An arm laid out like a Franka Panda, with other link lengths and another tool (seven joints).
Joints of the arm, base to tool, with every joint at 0 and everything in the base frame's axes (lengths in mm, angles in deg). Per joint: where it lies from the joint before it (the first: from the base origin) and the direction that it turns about. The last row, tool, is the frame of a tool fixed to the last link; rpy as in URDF.
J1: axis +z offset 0 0 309.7
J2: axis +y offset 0 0 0
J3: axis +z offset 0 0 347.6
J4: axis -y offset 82.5 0 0
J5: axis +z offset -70.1 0 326.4
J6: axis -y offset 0 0 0
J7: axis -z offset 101.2 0 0
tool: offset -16 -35 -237 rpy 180 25.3 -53.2
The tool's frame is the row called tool.
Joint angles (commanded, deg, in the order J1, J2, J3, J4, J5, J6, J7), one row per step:
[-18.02, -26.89, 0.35, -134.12, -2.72, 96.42, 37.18]
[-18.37, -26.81, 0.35, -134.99, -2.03, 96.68, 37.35]
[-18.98, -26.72, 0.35, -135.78, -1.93, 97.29, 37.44]
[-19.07, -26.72, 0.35, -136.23, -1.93, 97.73, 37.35]
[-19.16, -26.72, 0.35, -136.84, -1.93, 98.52, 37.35]
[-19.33, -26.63, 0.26, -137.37, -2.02, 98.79, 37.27]
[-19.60, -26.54, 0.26, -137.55, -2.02, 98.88, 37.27]
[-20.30, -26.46, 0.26, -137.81, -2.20, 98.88, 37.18]
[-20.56, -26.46, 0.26, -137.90, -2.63, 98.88, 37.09]
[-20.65, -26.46, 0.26, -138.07, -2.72, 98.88, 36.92]
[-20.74, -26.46, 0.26, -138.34, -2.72, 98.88, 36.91]
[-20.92, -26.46, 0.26, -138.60, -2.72, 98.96, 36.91]
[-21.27, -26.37, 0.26, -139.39, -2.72, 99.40, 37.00]
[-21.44, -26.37, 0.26, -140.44, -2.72, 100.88, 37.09]
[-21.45, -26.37, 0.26, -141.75, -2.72, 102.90, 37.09]
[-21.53, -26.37, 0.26, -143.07, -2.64, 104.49, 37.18]
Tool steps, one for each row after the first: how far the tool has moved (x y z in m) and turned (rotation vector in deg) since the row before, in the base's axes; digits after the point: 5 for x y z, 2 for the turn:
[-0.00279, 0.00215, -0.00596, 0.81, 0.46, -0.72]
[-0.00217, -0.00178, -0.00509, 0.16, 0.23, -0.71]
[-0.00050, -0.00031, -0.00261, 0.03, 0.01, 0.01]
[0.00013, -0.00045, -0.00347, -0.05, -0.17, -0.06]
[-0.00198, -0.00100, -0.00354, 0.09, 0.34, -0.13]
[-0.00096, -0.00098, -0.00148, 0.06, 0.17, -0.27]
[-0.00280, -0.00323, -0.00186, -0.02, 0.37, -0.55]
[-0.00147, -0.00257, -0.00035, -0.32, 0.22, -0.02]
[-0.00111, -0.00051, -0.00098, 0.02, 0.18, 0.11]
[-0.00151, 0.00012, -0.00161, 0.10, 0.25, -0.08]
[-0.00133, -0.00037, -0.00153, 0.06, 0.17, -0.18]
[-0.00284, -0.00052, -0.00500, 0.14, 0.41, -0.42]
[0.00029, -0.00075, -0.00592, -0.15, -0.41, -0.19]
[0.00135, -0.00038, -0.00730, -0.22, -0.67, 0.08]
[-0.00066, 0.00040, -0.00744, -0.02, -0.28, -0.14]

